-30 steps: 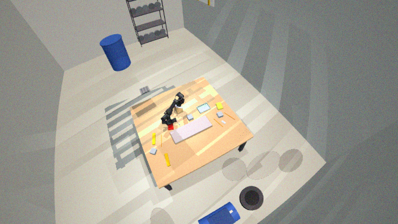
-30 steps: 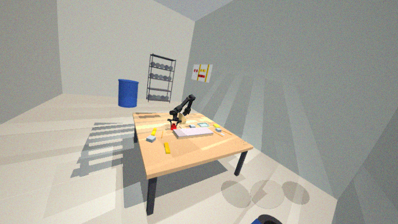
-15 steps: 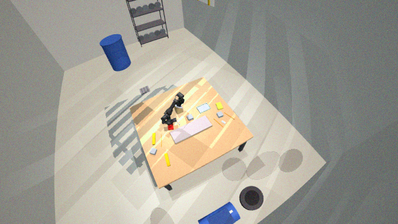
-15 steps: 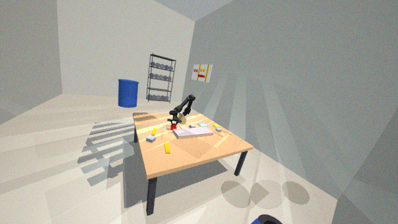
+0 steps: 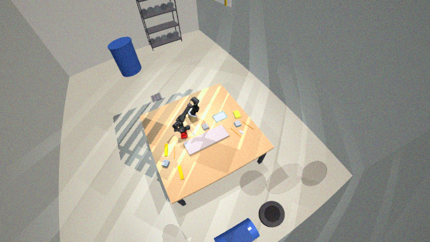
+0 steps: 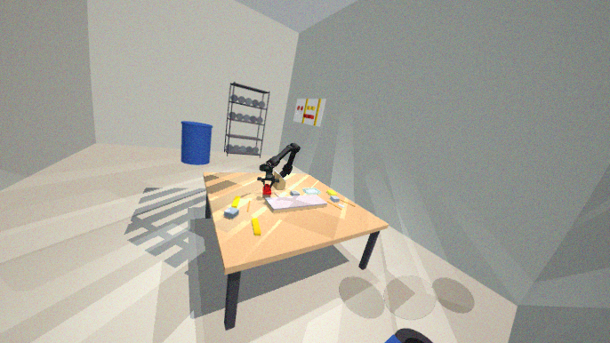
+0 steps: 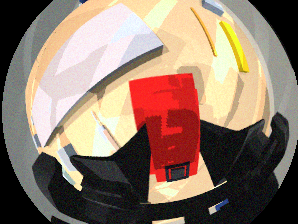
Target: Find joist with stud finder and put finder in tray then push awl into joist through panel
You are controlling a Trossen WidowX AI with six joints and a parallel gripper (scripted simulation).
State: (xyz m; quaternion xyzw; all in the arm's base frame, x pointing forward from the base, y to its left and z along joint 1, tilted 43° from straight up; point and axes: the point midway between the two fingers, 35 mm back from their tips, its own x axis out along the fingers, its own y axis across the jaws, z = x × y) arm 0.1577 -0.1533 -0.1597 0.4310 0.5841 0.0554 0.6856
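My gripper tip is 30 mm short of the awl, 110 mm to the right of it and 60 mm above it. Round my gripper tip: red stud finder (20 mm behind, 10 mm to the left, 20 mm above); yellow block (110 mm ahead, 720 mm to the left, 50 mm below); light blue tray (10 mm ahead, 530 mm to the left, 60 mm below).
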